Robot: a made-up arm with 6 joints.
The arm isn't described. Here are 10 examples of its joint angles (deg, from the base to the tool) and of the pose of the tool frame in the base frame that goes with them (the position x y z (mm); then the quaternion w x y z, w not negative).
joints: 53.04 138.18 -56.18 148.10 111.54 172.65
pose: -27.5 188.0 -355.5 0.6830 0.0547 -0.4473 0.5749
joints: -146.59 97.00 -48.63 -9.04 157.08 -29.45
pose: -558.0 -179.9 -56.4 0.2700 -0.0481 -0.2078 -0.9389
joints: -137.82 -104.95 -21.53 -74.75 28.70 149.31
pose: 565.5 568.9 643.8 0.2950 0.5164 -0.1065 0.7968
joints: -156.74 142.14 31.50 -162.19 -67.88 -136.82
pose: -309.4 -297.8 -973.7 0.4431 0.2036 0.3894 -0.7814
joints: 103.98 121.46 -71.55 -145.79 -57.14 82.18
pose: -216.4 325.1 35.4 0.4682 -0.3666 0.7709 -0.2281
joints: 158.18 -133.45 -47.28 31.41 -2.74 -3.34
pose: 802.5 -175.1 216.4 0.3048 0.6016 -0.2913 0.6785
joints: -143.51 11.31 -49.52 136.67 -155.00 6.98
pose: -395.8 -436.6 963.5 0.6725 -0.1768 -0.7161 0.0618
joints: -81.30 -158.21 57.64 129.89 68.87 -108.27
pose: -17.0 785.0 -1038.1 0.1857 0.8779 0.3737 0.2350
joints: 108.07 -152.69 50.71 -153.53 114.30 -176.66
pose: 184.5 -1024.5 -725.3 0.4938 0.6640 -0.2431 0.5061
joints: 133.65 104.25 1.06 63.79 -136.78 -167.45
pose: -661.0 794.7 -472.1 0.8670 -0.1221 -0.4667 0.1254
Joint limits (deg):
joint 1: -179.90..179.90
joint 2: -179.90..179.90
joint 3: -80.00..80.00
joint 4: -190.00..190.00
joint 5: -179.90..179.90
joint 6: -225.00..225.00
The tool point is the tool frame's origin. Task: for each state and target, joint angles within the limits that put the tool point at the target. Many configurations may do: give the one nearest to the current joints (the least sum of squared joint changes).
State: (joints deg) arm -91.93 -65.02 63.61 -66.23 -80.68 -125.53
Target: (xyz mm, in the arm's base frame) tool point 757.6 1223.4 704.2
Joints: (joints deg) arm -123.92 -95.67 50.79 -70.12 -80.68 -125.53
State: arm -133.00 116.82 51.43 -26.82 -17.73 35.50
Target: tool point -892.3 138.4 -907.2
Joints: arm -179.41 133.29 61.80 -21.84 -17.73 35.50
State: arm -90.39 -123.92 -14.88 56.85 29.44 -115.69
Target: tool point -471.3 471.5 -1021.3
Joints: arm -52.31 -168.92 35.68 57.83 29.44 -115.69
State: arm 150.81 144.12 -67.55 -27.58 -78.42 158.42
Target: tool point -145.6 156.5 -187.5
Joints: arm 171.03 139.20 -56.58 -33.96 -78.42 158.42
